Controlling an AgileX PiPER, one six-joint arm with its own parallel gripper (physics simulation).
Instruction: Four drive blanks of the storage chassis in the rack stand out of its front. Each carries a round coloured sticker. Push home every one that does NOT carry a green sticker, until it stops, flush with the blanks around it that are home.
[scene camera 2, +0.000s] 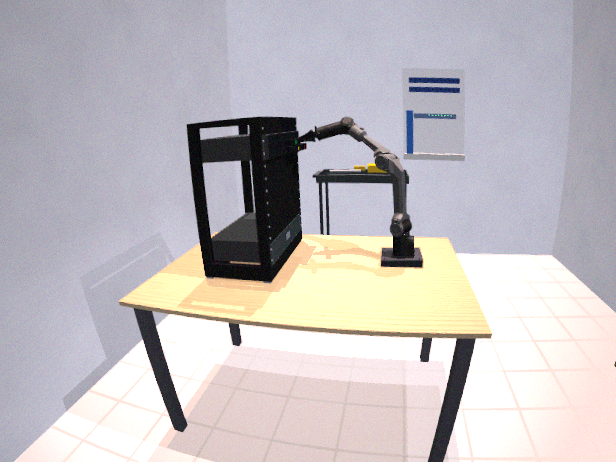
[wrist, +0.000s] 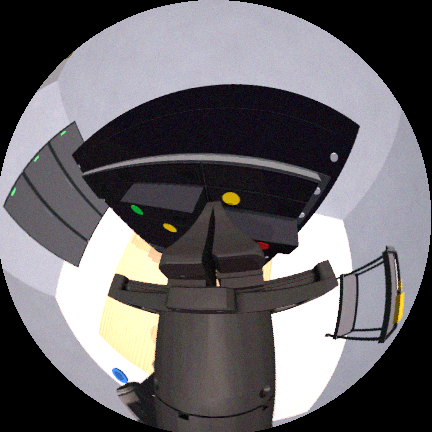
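The black storage chassis (scene camera 2: 272, 146) (wrist: 150, 175) is near the top of the rack (scene camera 2: 260, 200). In the wrist view, a blank with a yellow sticker (wrist: 231, 198) looks level with the front around it. A blank with a red sticker (wrist: 262, 246) (scene camera 2: 304, 146) stands out at the lower right. A blank with a green sticker (wrist: 136, 209) (scene camera 2: 296, 142) stands out at the left. Another yellow sticker (wrist: 170, 227) (scene camera 2: 299, 148) shows below and right of the green one; how far its blank stands out is unclear. My gripper (wrist: 214, 209) (scene camera 2: 301, 140) is shut and empty, its tips close beside the upper yellow sticker; contact is unclear.
The rack stands on the wooden table (scene camera 2: 360, 300), and a dark unit (scene camera 2: 286, 240) sits in its bottom. The arm's base (scene camera 2: 401, 257) is on the table at the right. A side cart (scene camera 2: 350, 177) with yellow items stands behind the table.
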